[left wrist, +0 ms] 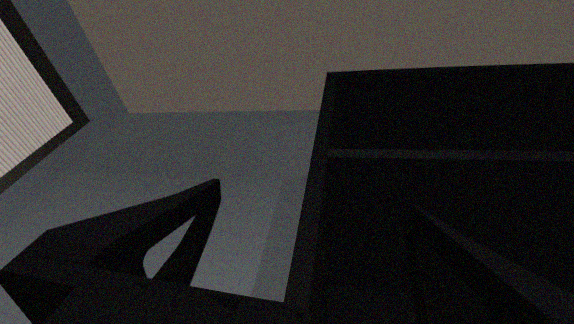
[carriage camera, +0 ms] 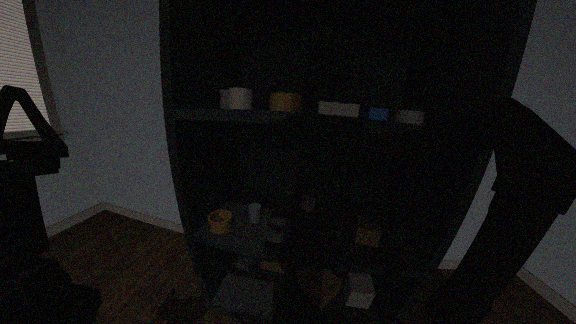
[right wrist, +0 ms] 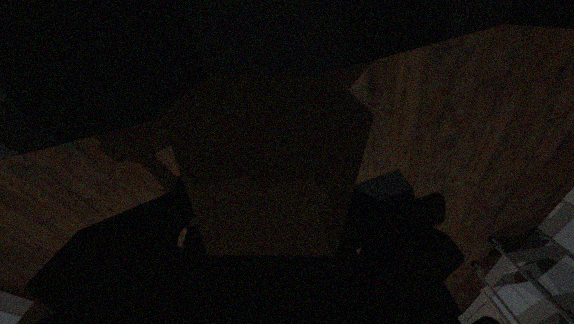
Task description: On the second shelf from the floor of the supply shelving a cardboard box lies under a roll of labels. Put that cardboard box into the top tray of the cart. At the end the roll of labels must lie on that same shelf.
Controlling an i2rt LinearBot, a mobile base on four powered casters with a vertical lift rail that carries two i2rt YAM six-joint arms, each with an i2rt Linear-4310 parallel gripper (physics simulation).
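Places are measured from the left arm's base along level axes (x up, y left, z back), in millimetres.
Pixels of known places: left gripper, fingertip midpoint: (left wrist: 312, 202); right gripper, fingertip midpoint: (carriage camera: 365, 238).
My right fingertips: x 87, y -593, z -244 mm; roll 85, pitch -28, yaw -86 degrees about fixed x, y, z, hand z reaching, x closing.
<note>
Behind a point stands the place of what it marks.
The brown cardboard box (right wrist: 272, 215) @(z -264, x 134, y -600 mm) is between the fingers of my right gripper (right wrist: 274, 175) @(z -244, x 87, y -593 mm), which is shut on it, with wooden floor showing beyond both sides. In the carriage view a dim brown box shape (carriage camera: 368, 236) @(z -219, x 117, y -580 mm) shows in front of the supply shelving (carriage camera: 172, 150) @(z -375, x 284, y 2 mm); the right fingers there are lost in the dark. On the second shelf, a dim grey round object (carriage camera: 277, 221) @(z -449, x -13, y -340 mm) and a small pale object (carriage camera: 308, 202) @(z -575, x 6, y -486 mm) show; I cannot tell which is the roll of labels. My left gripper (left wrist: 312, 202) @(z -53, x 432, y 8 mm) is open and empty, raised beside the shelving. The cart cannot be made out clearly.
A yellow bowl (carriage camera: 220, 221) @(z -400, x 6, y -125 mm) and a pale cup (carriage camera: 254, 213) @(z -470, x 7, y -244 mm) stand on the second shelf. A grey box (carriage camera: 245, 295) and a white box (carriage camera: 360, 290) @(z -362, x -372, y -760 mm) are lower. Several items line the upper shelf. Thin rails (right wrist: 520, 262) @(z 1643, x -379, y -1532 mm) show at the right wrist view's lower right.
</note>
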